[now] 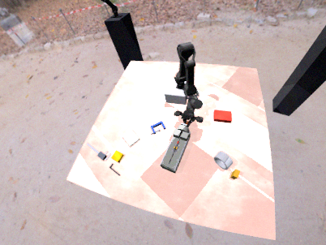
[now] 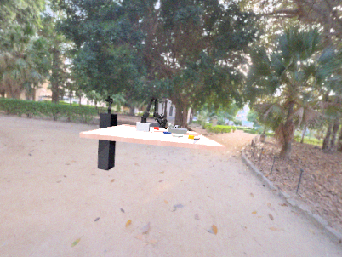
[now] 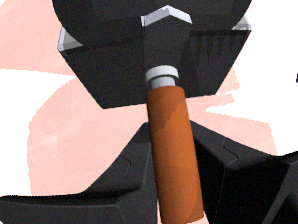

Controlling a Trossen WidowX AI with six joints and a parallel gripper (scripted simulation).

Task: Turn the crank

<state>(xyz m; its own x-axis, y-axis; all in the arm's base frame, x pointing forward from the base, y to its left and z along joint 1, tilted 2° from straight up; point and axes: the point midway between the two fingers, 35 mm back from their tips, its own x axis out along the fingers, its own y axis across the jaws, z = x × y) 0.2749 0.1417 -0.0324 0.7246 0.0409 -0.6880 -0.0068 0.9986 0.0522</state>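
The red pointer is 13 cm ahead of my gripper tip and 5 cm above it. Also, from my gripper tip: white tile (34 cm to the right, 18 cm ahead, 2 cm below); then crank handle (3 cm above, 2 cm behind); then red block (21 cm to the left, 19 cm behind, 2 cm below).
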